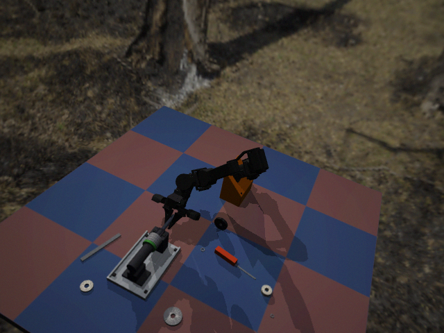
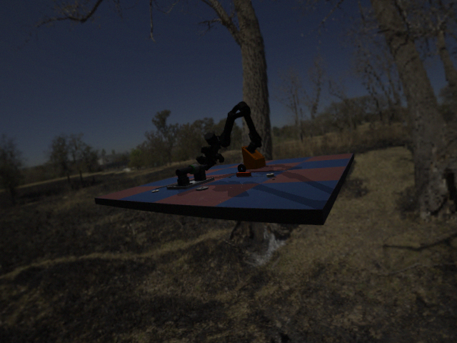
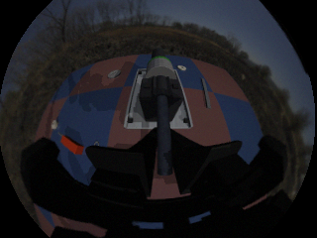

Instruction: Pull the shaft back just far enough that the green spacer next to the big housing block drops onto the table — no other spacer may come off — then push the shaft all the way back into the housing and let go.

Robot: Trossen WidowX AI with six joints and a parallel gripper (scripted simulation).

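My gripper tip is 30 mm short of the dark shaft and 20 mm below it. Also, from my gripper tip: grey bar: 160 mm ahead, 170 mm to the right, 50 mm below; then green spacer: 110 mm ahead, 20 mm above; then black wheel: 150 mm behind, 160 mm to the left, 30 mm below.
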